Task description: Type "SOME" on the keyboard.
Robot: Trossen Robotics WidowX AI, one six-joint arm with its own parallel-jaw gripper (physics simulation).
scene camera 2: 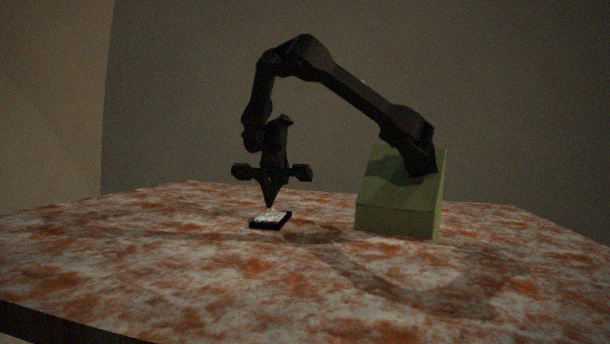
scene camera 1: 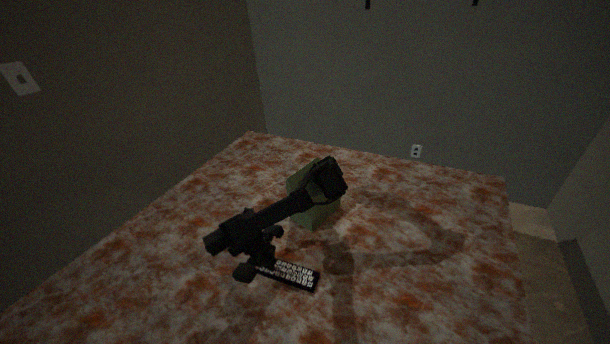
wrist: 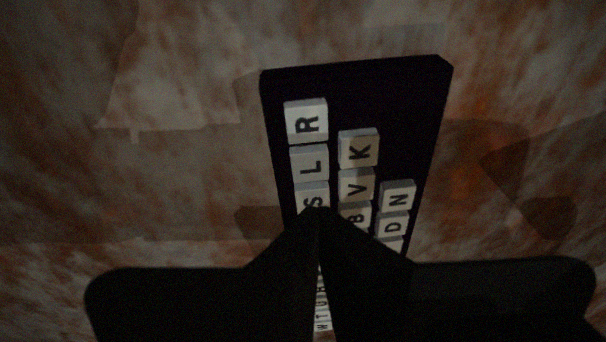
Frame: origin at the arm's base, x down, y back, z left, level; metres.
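Where they show: gripper, fingertip midpoint: [scene camera 2: 268, 207] [scene camera 1: 272, 270] [wrist: 316, 217]; arm's base at its link origin: [scene camera 2: 421, 164].
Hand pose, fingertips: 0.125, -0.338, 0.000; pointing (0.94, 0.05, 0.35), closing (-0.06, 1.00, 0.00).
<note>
Each offset is from my fingertips to the top centre of the thing, as dx, dy, dz. Level surfaces: height alone.
The black keyboard @(+0.006, +0.020, +0.040) [scene camera 1: 302, 278] [scene camera 2: 266, 226] [wrist: 350, 85] with white letter keys lies flat on the table. My gripper [scene camera 2: 270, 205] [wrist: 316, 217] is shut and empty, pointing down with its tips at the keyboard's key tops. In the wrist view the tips overlap the lower edge of the S key @(+0.006, -0.001, -0.002) [wrist: 310, 192]; whether they touch it I cannot tell. The L key @(+0.006, -0.002, -0.019) [wrist: 310, 164] and R key @(+0.006, -0.003, -0.037) [wrist: 306, 120] are above it, and the B key @(+0.006, +0.018, +0.010) [wrist: 353, 216] is to the right. The fingers hide many keys; I cannot make out O, M or E.
A green block [scene camera 1: 314, 217] [scene camera 2: 392, 217] stands on the mottled orange-and-white table @(dx +0.024) [scene camera 1: 425, 310] [scene camera 2: 225, 295], under the arm's base. The K key @(+0.006, +0.015, -0.025) [wrist: 358, 149], V key @(+0.006, +0.017, -0.008) [wrist: 356, 185], N key @(+0.006, +0.035, +0.000) [wrist: 397, 196] and D key @(+0.006, +0.036, +0.017) [wrist: 392, 226] show right of the S column. Walls stand behind the table.
</note>
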